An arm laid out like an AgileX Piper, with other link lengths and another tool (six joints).
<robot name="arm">
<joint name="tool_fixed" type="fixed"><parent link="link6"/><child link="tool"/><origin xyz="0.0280 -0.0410 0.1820" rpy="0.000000 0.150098 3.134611"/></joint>
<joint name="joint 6" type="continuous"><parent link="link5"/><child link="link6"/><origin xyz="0.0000 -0.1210 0.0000" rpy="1.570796 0.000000 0.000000"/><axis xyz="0 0 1"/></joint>
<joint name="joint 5" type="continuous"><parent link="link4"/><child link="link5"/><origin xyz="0.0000 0.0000 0.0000" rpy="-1.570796 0.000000 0.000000"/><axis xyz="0 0 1"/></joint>
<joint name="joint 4" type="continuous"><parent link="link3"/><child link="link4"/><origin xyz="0.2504 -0.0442 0.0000" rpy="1.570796 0.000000 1.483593"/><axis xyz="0 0 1"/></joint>
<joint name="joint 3" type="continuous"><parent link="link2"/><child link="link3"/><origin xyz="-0.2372 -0.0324 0.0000"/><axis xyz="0 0 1"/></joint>
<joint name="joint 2" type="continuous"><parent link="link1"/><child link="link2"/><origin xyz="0.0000 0.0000 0.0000" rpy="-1.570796 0.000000 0.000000"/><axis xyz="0 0 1"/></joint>
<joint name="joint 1" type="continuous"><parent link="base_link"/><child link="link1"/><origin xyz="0.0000 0.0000 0.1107"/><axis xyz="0 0 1"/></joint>
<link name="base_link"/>
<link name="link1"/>
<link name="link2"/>
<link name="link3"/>
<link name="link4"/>
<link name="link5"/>
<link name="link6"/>
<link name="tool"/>
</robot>
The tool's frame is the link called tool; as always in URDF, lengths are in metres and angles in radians. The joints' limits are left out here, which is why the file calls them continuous.
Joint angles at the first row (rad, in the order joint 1, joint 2, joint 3, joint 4, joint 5, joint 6):
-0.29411, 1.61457, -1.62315, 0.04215, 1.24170, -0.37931
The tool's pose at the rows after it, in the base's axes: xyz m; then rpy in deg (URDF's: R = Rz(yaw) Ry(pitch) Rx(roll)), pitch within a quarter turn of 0, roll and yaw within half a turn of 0:
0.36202, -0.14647, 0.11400, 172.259, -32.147, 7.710
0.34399, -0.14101, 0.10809, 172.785, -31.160, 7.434
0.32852, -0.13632, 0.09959, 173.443, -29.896, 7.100
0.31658, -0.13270, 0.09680, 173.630, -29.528, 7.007
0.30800, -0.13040, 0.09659, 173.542, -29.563, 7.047
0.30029, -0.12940, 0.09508, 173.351, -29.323, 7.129
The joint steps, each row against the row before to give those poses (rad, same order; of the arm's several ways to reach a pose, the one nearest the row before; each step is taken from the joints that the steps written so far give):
-0.00002, -0.08254, 0.07928, 0.00323, 0.00080, 0.00040
0.00001, -0.05999, 0.07889, -0.00001, 0.00002, 0.00000
-0.00001, -0.04267, 0.06684, 0.00002, 0.00001, -0.00001
0.00003, -0.04475, 0.05178, -0.00003, -0.00001, 0.00004
0.00000, -0.03833, 0.03721, -0.00098, 0.00002, 0.00001
-0.00002, -0.02937, 0.03203, -0.00434, -0.00002, -0.00003

